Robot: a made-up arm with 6 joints. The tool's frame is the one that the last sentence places.
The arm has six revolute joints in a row. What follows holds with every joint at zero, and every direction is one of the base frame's.
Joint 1 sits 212 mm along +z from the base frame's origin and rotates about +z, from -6.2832 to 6.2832 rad.
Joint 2 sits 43 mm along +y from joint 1 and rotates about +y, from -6.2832 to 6.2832 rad.
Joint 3 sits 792 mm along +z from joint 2 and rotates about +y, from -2.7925 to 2.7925 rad.
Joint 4 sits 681 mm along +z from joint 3 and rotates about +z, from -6.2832 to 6.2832 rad.
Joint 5 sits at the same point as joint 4 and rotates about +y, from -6.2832 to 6.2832 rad.
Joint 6 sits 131 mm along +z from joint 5 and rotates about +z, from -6.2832 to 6.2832 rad.
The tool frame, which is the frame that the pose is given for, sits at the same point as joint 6; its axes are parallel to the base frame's.
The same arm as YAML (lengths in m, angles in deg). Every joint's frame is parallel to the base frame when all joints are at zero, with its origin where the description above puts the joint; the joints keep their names.
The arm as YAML. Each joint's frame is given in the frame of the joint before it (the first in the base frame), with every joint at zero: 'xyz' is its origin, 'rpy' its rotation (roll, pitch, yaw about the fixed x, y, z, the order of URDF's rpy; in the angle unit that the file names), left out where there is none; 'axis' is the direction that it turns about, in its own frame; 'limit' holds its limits. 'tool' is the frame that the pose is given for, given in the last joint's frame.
units:
  length: m
  angle: deg
joints:
  - name: joint 1
    type: revolute
    origin:
      xyz: [0.0, 0.0, 0.212]
    axis: "+z"
    limit:
      lower: -360.0
      upper: 360.0
  - name: joint 2
    type: revolute
    origin:
      xyz: [0.0, 0.043, 0.0]
    axis: "+y"
    limit:
      lower: -360.0
      upper: 360.0
  - name: joint 3
    type: revolute
    origin:
      xyz: [0.0, 0.0, 0.792]
    axis: "+y"
    limit:
      lower: -160.0
      upper: 160.0
  - name: joint 4
    type: revolute
    origin:
      xyz: [0.0, 0.0, 0.681]
    axis: "+z"
    limit:
      lower: -360.0
      upper: 360.0
  - name: joint 5
    type: revolute
    origin:
      xyz: [0.0, 0.0, 0.0]
    axis: "+y"
    limit:
      lower: -360.0
      upper: 360.0
  - name: joint 6
    type: revolute
    origin:
      xyz: [0.0, 0.0, 0.131]
    axis: "+z"
    limit:
      lower: -360.0
      upper: 360.0
tool:
  origin:
    xyz: [0.0, 0.0, 0.0]

